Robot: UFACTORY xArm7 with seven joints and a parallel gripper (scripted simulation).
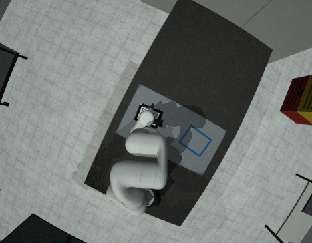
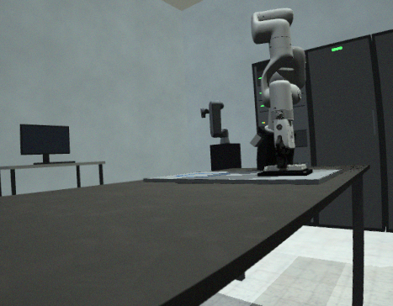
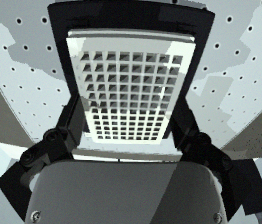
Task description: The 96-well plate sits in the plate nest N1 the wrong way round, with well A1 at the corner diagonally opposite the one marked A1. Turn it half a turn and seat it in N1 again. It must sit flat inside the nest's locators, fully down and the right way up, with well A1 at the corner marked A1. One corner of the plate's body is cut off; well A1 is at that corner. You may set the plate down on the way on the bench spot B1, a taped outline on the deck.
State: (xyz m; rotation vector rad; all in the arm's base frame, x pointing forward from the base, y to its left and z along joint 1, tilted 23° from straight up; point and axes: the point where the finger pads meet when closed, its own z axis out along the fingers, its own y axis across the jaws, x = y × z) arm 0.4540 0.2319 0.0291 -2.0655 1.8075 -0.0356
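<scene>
The white 96-well plate lies 1 cm below my hand. From my hand the other things lie so: black plate nest N1: 3 cm below.
</scene>
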